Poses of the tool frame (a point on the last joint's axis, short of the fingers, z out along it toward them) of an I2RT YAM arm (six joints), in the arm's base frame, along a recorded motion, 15 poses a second.
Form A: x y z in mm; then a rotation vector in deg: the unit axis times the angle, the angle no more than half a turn.
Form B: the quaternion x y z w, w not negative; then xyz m. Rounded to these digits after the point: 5 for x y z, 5 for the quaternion.
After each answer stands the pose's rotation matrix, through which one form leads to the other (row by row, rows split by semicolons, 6 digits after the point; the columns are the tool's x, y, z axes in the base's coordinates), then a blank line. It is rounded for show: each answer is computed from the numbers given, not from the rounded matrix.
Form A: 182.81, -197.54, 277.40, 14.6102, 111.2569, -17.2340
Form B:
0.10764, 0.81969, -0.12697, 0.54809, 0.18281, -0.19754, 0.27740
-0.376021 0.315648 0.871191; 0.037280 0.944583 -0.326149; -0.925861 -0.090161 -0.366951

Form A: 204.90, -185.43, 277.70, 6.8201, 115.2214, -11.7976
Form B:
0.04986, 0.84229, -0.08624, 0.52974, 0.20490, -0.18543, 0.27770
-0.433783 0.175359 0.883788; -0.007385 0.980153 -0.198104; -0.900987 -0.092461 -0.423879

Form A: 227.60, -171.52, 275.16, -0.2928, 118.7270, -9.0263
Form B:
-0.00212, 0.85946, -0.06534, 0.50701, 0.22760, -0.17152, 0.27516
-0.485869 0.062614 0.871786; -0.069900 0.991452 -0.110166; -0.871232 -0.114464 -0.477339

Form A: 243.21, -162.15, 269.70, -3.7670, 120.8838, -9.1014
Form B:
-0.02707, 0.86870, -0.06540, 0.49026, 0.24321, -0.16215, 0.26970
-0.517822 0.017099 0.855318; -0.111163 0.989979 -0.087090; -0.848236 -0.140177 -0.510732

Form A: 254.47, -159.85, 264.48, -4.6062, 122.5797, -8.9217
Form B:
-0.03291, 0.87584, -0.06375, 0.47723, 0.25447, -0.15985, 0.26448
-0.542330 0.003193 0.840160; -0.118495 0.989706 -0.080250; -0.831768 -0.143077 -0.536369

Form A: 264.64, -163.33, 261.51, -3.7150, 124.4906, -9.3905
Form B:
-0.02637, 0.88370, -0.06666, 0.46253, 0.26464, -0.16333, 0.26151
-0.570748 0.015055 0.820987; -0.108271 0.989722 -0.093419; -0.813956 -0.142208 -0.563252

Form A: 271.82, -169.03, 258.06, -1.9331, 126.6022, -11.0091
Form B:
-0.01362, 0.89183, -0.07755, 0.44546, 0.27182, -0.16903, 0.25806
-0.602763 0.044804 0.796662; -0.093382 0.987600 -0.126195; -0.792437 -0.150459 -0.591105

